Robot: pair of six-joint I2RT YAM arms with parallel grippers.
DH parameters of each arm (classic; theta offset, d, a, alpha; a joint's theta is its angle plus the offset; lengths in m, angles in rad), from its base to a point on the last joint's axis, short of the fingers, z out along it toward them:
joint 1: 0 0.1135 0.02 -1.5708
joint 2: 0 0 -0.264 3.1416
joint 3: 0.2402 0 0.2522 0
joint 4: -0.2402 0 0.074 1.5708
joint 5: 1.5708 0 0 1.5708
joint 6: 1.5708 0.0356 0 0
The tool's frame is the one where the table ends.
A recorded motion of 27 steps. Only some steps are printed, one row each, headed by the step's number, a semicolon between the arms.
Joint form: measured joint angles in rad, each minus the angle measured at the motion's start. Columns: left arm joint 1, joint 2, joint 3, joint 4, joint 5, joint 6; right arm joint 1, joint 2, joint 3, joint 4, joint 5, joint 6.
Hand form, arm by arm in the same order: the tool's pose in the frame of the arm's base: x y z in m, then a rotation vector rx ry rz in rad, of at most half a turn. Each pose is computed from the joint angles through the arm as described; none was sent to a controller.
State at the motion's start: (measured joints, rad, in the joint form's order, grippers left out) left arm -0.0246 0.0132 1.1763 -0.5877 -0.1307 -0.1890; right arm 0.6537 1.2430 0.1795 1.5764 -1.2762 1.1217
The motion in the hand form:
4: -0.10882 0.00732 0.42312 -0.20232 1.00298 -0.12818; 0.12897 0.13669 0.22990 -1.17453 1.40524 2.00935
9: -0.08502 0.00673 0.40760 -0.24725 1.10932 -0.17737; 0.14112 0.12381 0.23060 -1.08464 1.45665 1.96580
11: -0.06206 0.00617 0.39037 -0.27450 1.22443 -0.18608; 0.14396 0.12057 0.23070 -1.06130 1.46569 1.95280
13: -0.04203 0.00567 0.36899 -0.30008 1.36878 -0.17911; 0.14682 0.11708 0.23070 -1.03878 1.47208 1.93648
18: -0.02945 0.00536 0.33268 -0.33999 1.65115 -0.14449; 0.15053 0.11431 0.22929 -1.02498 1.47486 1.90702
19: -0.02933 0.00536 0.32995 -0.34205 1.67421 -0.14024; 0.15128 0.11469 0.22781 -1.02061 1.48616 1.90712
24: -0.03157 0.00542 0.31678 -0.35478 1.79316 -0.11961; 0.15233 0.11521 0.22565 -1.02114 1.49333 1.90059
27: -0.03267 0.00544 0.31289 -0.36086 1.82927 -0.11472; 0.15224 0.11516 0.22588 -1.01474 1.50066 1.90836
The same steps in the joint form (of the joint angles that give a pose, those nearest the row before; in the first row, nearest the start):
4: 0.0000 0.0000 0.0000 -0.0218 0.0000 0.0000; -0.0237 0.0000 0.0435 0.0001 -0.0412 0.0122
9: 0.0000 -0.0034 -0.0759 -0.0630 0.0000 -0.0687; -0.1187 -0.0019 0.0458 0.0000 -0.0515 0.0443
11: 0.0000 -0.0034 -0.1507 -0.1072 0.0000 -0.0957; -0.1416 -0.0019 0.0462 0.0001 -0.0515 0.0485
13: 0.0001 -0.0030 -0.2182 -0.1869 0.0001 -0.1118; -0.1656 -0.0019 0.0462 0.0000 -0.0515 0.0489
18: 0.0001 -0.0030 -0.2686 -0.4238 0.0001 -0.1251; -0.1881 -0.0038 0.0477 -0.0297 -0.0519 0.0119
19: 0.0000 -0.0031 -0.2705 -0.4452 0.0000 -0.1247; -0.1880 -0.0054 0.0477 -0.0543 -0.0515 -0.0027
24: 0.0000 -0.0034 -0.2724 -0.5642 0.0000 -0.1255; -0.1881 -0.0053 0.0477 -0.0839 -0.0515 -0.0313
27: 0.0001 -0.0034 -0.2724 -0.6012 0.0001 -0.1282; -0.1881 -0.0053 0.0477 -0.0808 -0.0511 -0.0179

